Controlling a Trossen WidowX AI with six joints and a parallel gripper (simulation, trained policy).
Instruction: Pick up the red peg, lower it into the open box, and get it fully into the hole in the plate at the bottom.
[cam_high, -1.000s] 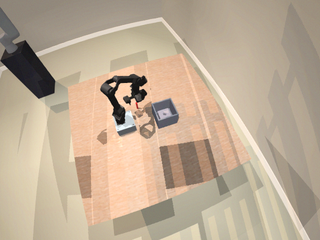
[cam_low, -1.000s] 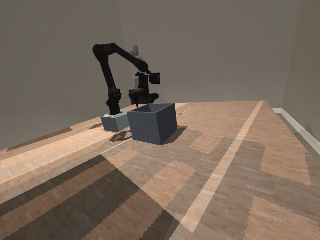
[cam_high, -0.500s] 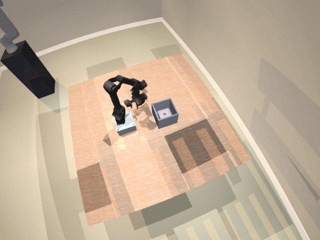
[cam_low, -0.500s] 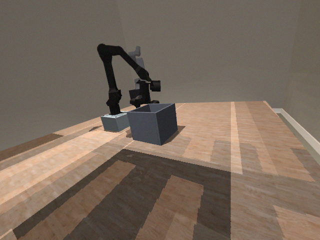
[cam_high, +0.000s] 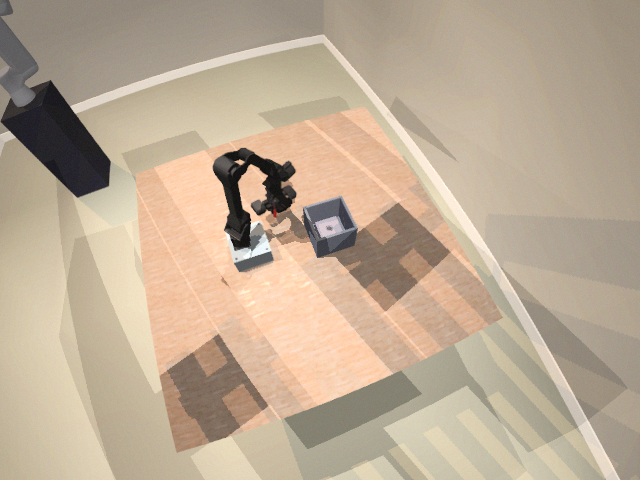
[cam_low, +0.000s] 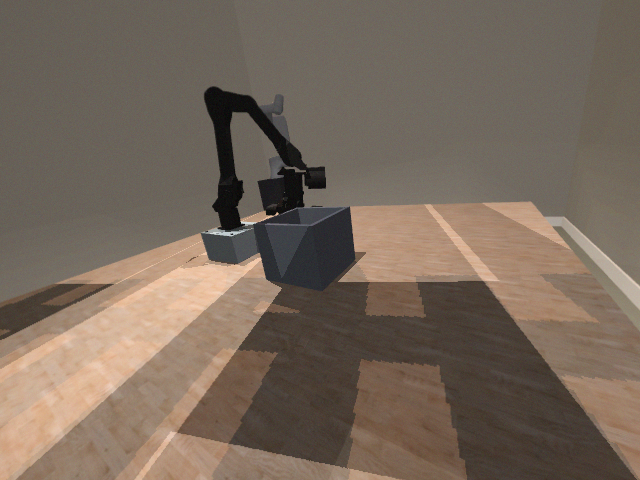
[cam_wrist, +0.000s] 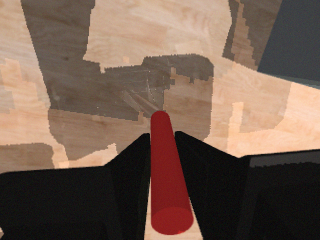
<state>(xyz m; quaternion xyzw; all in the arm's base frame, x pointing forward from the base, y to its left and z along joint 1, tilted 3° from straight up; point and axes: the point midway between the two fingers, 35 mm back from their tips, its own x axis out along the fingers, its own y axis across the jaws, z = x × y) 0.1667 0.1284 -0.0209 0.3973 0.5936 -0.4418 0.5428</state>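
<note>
Right now my gripper tip is 180 mm short of the holed plate, 170 mm to the left of it and 30 mm below it. The rest, counted from my gripper tip: red peg (20 mm above).
</note>
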